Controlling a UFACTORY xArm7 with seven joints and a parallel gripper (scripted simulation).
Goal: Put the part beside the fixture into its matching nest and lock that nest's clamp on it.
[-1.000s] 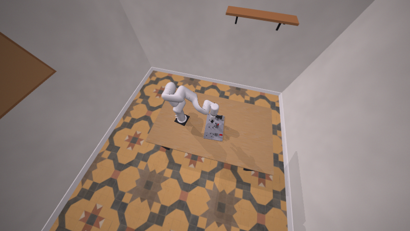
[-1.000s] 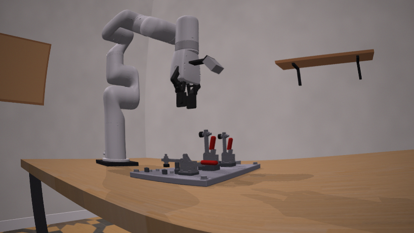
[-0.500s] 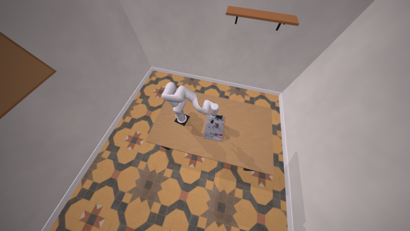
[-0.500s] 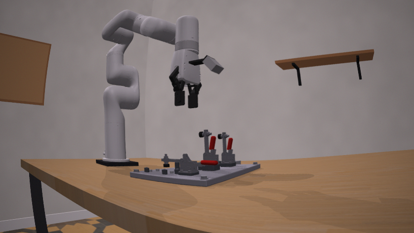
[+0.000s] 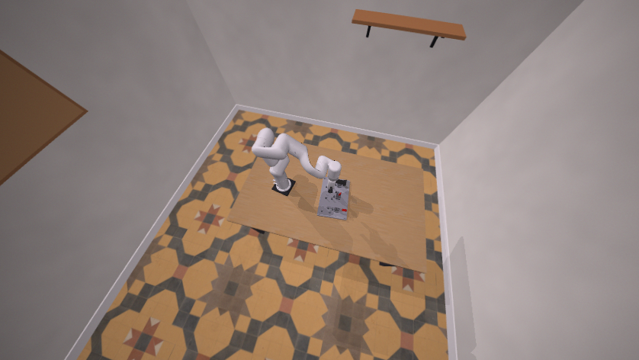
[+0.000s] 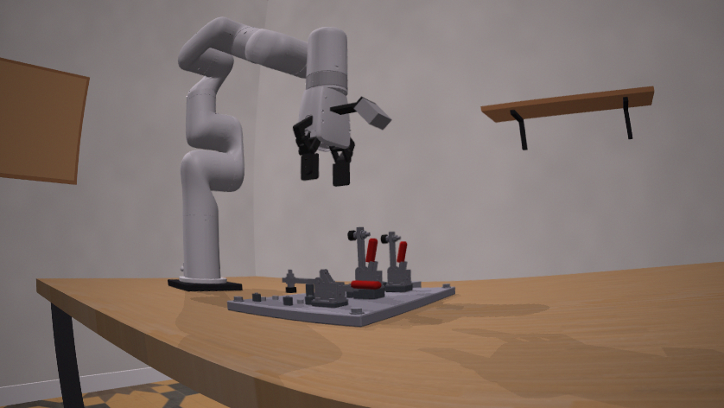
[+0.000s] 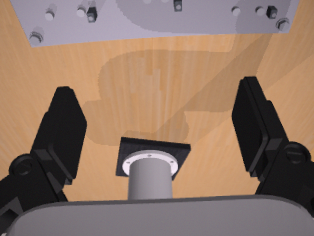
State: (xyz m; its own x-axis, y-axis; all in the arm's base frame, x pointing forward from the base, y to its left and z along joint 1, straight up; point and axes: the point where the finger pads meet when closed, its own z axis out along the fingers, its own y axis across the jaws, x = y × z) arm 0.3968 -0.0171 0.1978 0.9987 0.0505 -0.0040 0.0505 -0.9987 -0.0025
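My gripper is now 260 mm to the right of the part and 200 mm above it. From my hand the other things lie so: grey fixture plate 210 mm below, 40 mm ahead; then toggle clamp 170 mm below, 110 mm to the right, 80 mm ahead.
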